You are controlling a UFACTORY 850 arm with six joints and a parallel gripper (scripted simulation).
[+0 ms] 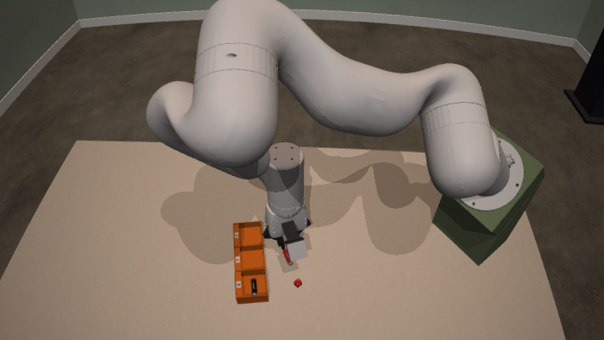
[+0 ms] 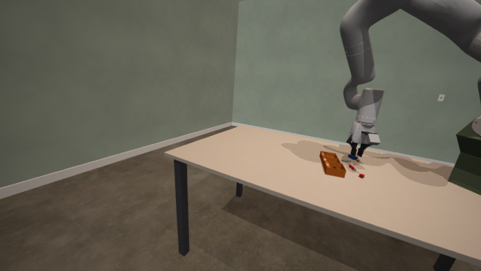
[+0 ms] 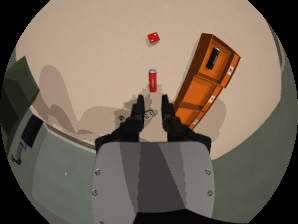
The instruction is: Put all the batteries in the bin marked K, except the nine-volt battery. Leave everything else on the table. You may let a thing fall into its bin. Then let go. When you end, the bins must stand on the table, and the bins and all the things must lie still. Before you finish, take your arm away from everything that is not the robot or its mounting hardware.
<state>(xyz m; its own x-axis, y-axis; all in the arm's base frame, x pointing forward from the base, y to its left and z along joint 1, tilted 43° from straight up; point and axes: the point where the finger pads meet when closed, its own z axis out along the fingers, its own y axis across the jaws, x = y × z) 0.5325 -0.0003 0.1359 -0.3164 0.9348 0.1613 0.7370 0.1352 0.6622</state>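
The red cylindrical battery is 9 cm below my hand. From my hand the other things lie so: orange bin 11 cm ahead, 8 cm below, 2 cm to the left; white domino-like tile 11 cm to the right, 9 cm below, 2 cm ahead; small red block 9 cm below, 8 cm to the left, 3 cm behind.
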